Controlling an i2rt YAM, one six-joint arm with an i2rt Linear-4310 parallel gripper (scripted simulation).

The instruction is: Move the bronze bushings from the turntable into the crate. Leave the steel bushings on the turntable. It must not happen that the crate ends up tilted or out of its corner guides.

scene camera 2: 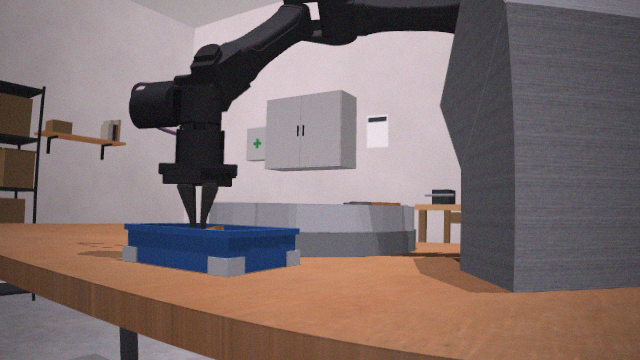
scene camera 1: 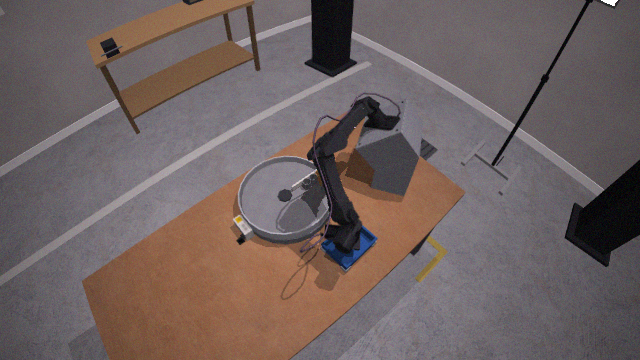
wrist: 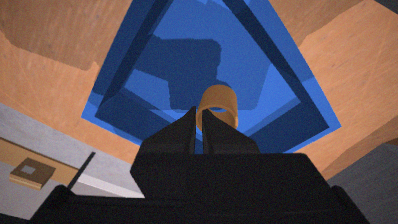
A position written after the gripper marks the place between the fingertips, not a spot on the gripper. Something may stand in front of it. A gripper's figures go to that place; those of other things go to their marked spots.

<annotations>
The gripper (wrist: 199, 111) is 0.13 m from the lens. A blue crate (wrist: 158, 66): 0.14 m from the lens. A bronze bushing (wrist: 221, 96): 0.12 m from the lens.
</annotations>
